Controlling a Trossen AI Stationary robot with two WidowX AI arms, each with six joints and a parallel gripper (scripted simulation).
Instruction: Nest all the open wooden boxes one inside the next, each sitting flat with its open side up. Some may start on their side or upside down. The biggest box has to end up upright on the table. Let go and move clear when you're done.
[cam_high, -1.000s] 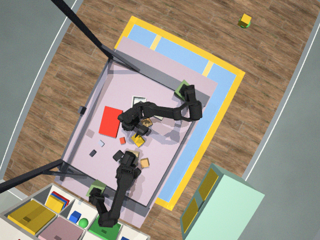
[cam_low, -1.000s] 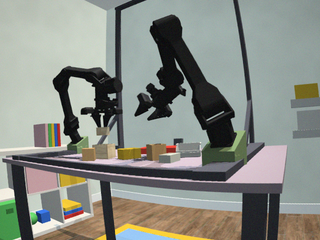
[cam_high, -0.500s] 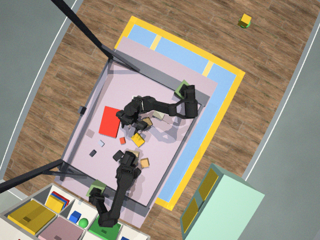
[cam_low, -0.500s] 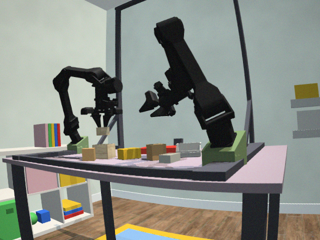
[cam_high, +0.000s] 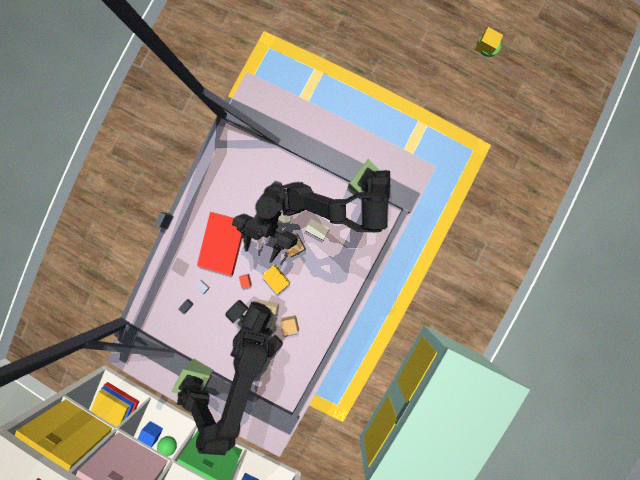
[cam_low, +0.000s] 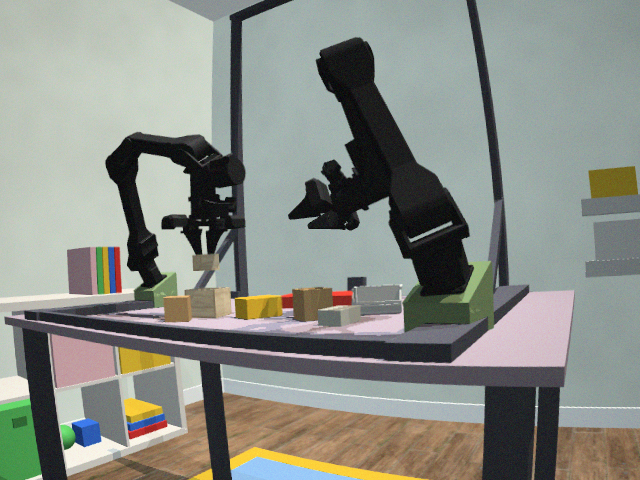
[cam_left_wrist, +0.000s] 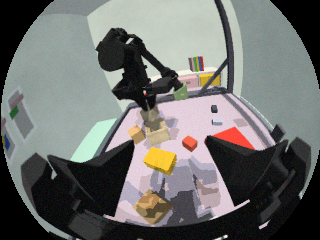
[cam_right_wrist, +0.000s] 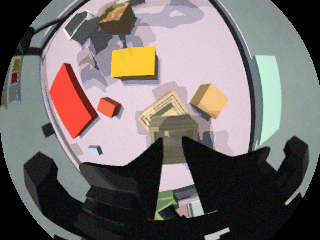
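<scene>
The tan box lies 13 cm below my right hand, 9 cm ahead of it and 3 cm to the left of it. The rest, counted from my right hand: pale block 34 cm to the left, 14 cm below, 6 cm behind; flat red slab 28 cm behind, 14 cm below, 8 cm to the left; red cube 14 cm below, 13 cm behind, 4 cm to the left.
</scene>
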